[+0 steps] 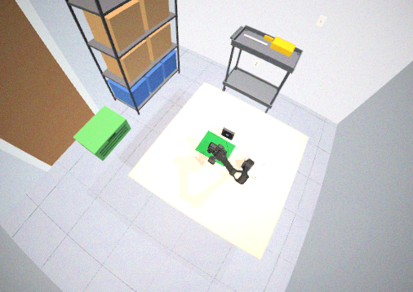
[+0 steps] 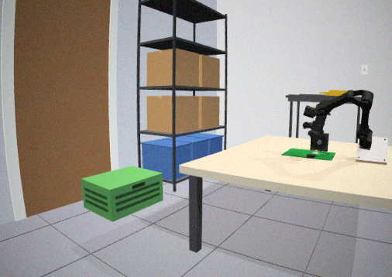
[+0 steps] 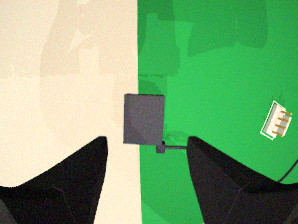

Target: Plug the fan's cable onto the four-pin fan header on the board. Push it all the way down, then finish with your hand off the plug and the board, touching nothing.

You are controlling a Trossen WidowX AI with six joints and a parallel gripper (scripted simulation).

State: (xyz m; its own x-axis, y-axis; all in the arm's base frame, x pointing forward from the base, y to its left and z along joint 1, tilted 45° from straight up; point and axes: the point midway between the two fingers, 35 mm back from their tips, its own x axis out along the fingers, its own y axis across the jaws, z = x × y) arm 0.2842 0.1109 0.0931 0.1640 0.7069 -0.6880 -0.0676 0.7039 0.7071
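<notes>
The dark grey fan plug lies 6 cm below my gripper tip. Also, from my gripper tip: black fan: 2 cm ahead, 27 cm to the right, 1 cm below; then green board: 4 cm ahead, 11 cm to the right, 8 cm below.
</notes>
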